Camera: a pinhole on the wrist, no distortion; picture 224 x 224 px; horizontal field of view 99.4 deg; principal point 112.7 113.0 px. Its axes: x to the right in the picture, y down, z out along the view. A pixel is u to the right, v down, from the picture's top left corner.
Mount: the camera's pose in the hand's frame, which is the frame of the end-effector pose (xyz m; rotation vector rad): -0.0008 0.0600 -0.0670 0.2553 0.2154 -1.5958
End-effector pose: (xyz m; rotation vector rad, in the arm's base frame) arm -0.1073 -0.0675 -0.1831 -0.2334 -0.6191 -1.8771
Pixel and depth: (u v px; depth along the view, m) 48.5 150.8 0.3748
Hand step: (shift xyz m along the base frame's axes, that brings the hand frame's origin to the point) 0.0660 0.0236 0.4320
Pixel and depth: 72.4 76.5 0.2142
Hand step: 0.0924 0.1311 0.1262
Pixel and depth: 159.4 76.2 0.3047
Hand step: -0.1242 0.2457 0.0404
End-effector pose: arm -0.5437 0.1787 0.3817 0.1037 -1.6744 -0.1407
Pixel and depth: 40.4 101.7 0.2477
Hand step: -0.2173 0.1784 -0.0285
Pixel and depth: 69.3 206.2 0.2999
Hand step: -0.2939 0.0544 0.2697
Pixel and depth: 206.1 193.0 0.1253
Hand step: -0.0303 -0.1116 0.0779
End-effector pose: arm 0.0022 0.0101 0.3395 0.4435 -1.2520 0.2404
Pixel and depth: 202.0 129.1 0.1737
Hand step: 0.0222 -0.1563 0.0011
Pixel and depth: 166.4 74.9 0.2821
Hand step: -0.1005 -0.2126 -0.1167
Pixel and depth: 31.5 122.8 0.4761
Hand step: -0.5491 0.0419 0.2280
